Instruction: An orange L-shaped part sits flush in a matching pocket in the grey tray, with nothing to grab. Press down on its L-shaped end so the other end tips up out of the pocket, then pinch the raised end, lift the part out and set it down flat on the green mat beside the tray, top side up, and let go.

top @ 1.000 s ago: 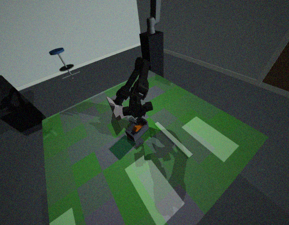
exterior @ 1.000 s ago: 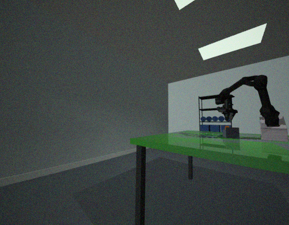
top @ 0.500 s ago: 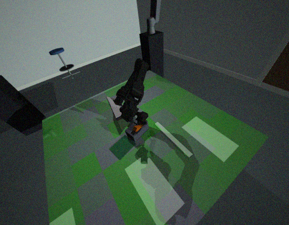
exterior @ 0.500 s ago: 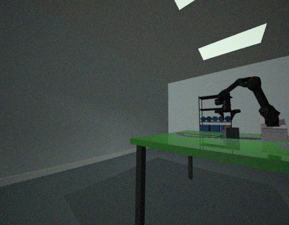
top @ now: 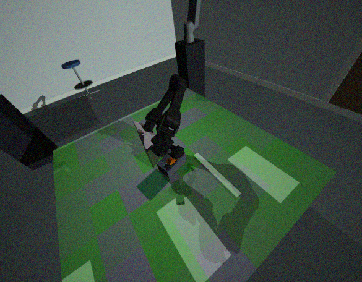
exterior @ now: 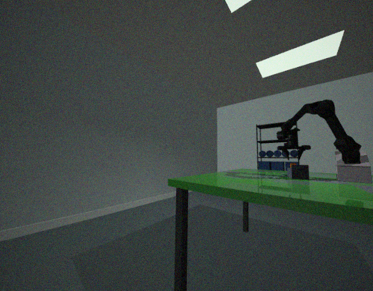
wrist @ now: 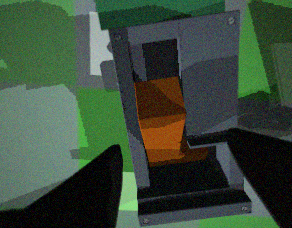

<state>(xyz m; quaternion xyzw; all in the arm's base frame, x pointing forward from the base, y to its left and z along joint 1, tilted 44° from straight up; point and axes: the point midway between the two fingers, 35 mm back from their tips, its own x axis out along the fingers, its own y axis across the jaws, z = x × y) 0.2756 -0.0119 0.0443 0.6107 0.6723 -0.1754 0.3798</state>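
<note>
Now: the orange L-shaped part 80 mm below my gripper tip, 30 mm to the left of it and 20 mm behind it.
</note>
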